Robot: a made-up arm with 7 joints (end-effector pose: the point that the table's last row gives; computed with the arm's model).
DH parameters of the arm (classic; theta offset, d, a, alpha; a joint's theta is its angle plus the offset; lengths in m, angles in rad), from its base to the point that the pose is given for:
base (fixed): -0.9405 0 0.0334 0
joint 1: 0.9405 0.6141 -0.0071 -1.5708
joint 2: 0 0.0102 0.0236 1.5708
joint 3: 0 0.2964 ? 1.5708
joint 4: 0 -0.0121 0.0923 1.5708
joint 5: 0 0.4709 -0.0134 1.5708
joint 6: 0 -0.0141 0.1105 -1.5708
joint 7: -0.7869 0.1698 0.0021 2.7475
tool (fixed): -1.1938 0.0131 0 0
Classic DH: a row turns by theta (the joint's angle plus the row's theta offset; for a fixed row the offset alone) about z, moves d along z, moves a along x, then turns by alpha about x.
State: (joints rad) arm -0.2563 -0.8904 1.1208 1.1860 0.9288 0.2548 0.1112
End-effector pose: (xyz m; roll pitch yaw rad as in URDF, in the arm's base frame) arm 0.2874 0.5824 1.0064 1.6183 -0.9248 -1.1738
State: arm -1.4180 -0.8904 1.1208 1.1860 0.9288 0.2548 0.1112
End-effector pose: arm 0.6853 -0.0302 1.0064 1.6183 -0.9248 -2.3355
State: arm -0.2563 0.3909 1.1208 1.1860 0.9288 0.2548 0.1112
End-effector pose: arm 0.5740 0.5073 0.6191 0.7443 0.1230 -0.7588
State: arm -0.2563 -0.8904 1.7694 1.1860 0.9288 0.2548 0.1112
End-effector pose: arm 0.0266 0.7344 0.6471 0.7003 -1.0944 0.0381
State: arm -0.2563 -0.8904 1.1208 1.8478 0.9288 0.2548 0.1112
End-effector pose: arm -0.0593 0.6241 1.2569 2.3082 -0.7828 -1.2322
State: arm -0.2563 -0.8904 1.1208 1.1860 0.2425 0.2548 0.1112
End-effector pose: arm 0.2635 0.6089 1.0055 -3.0733 -1.3424 -2.7439
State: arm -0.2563 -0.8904 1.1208 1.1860 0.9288 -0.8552 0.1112
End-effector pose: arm 0.1755 0.4558 1.1172 2.5643 -0.1360 -1.9055
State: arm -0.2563 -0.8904 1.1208 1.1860 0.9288 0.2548 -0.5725
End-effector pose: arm 0.2882 0.5808 1.0032 -3.0818 -1.3762 -2.5682
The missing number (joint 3, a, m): 0.0885
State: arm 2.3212 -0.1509 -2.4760 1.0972 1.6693 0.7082 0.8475
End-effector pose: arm 0.7210 -0.0935 0.6060 -0.4487 0.8630 -2.7981
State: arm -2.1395 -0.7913 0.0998 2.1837 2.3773 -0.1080 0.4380
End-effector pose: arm 0.0482 0.0011 1.5123 3.0080 0.6111 -2.0232
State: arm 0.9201 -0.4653 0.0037 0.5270 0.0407 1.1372 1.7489
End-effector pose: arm 0.3038 0.3714 0.5647 -0.3051 -0.4102 -1.1662
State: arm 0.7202 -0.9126 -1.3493 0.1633 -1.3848 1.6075 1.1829
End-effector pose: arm 0.3137 -0.1296 0.3901 -0.8702 -0.4019 -0.7119
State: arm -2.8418 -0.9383 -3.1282 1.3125 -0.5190 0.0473 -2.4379
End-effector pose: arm 0.6594 0.2113 0.2128 -0.3183 -0.0736 2.9162
